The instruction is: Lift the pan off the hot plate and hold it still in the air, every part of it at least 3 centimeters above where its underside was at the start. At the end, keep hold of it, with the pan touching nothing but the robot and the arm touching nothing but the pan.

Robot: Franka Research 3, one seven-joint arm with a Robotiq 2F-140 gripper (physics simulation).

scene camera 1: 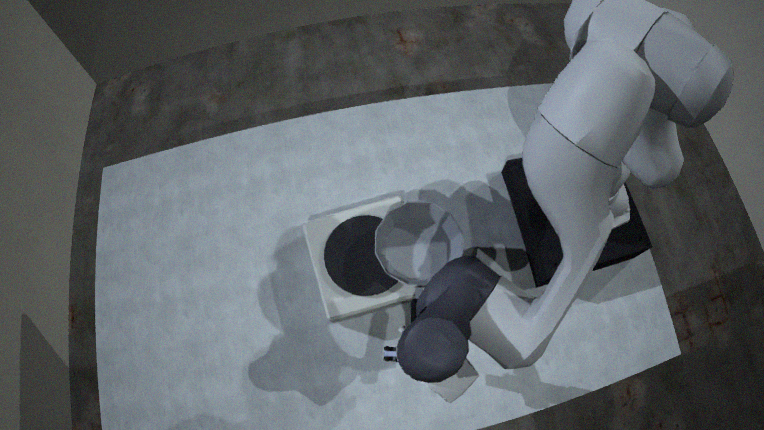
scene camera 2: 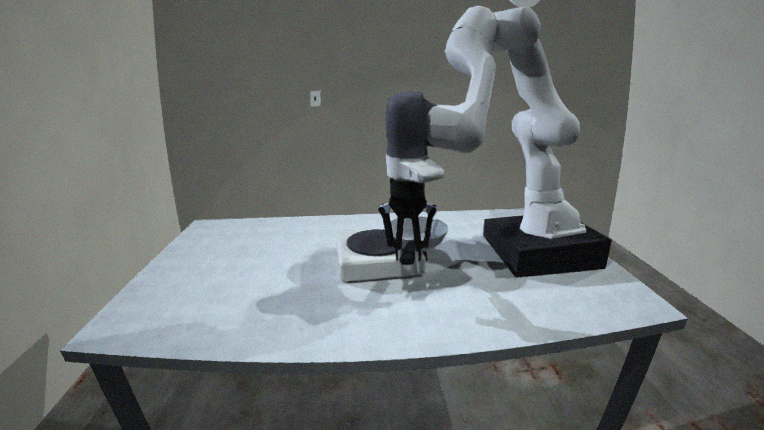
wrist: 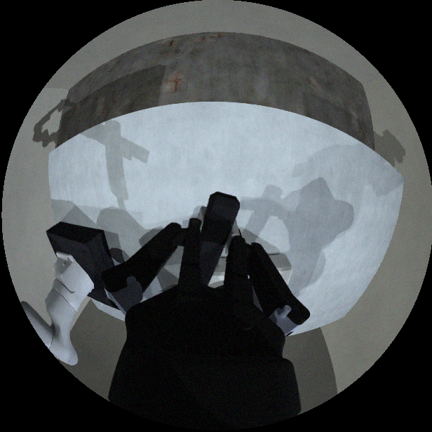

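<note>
The grey pan (scene camera 1: 411, 243) (scene camera 2: 438, 230) is over the right part of the white hot plate (scene camera 1: 342, 308) (scene camera 2: 368, 270) and reaches past its right edge. The plate's black disc (scene camera 1: 350, 256) (scene camera 2: 367, 241) shows to the pan's left. The pan's dark handle (scene camera 2: 407, 257) (wrist: 223, 206) points toward the table's front, between the fingers. My gripper (scene camera 2: 410, 254) (wrist: 215, 218) points down and is shut on the handle. In scene camera 1 the arm hides the fingertips and handle. I cannot tell whether the pan's underside touches the plate.
The arm's black base block (scene camera 1: 622, 240) (scene camera 2: 561, 259) (wrist: 82, 237) stands right of the hot plate in both scene views. The white table (scene camera 1: 176, 229) (scene camera 2: 213, 331) (wrist: 200, 150) carries it and the hot plate. The forearm hangs over the table between base and gripper.
</note>
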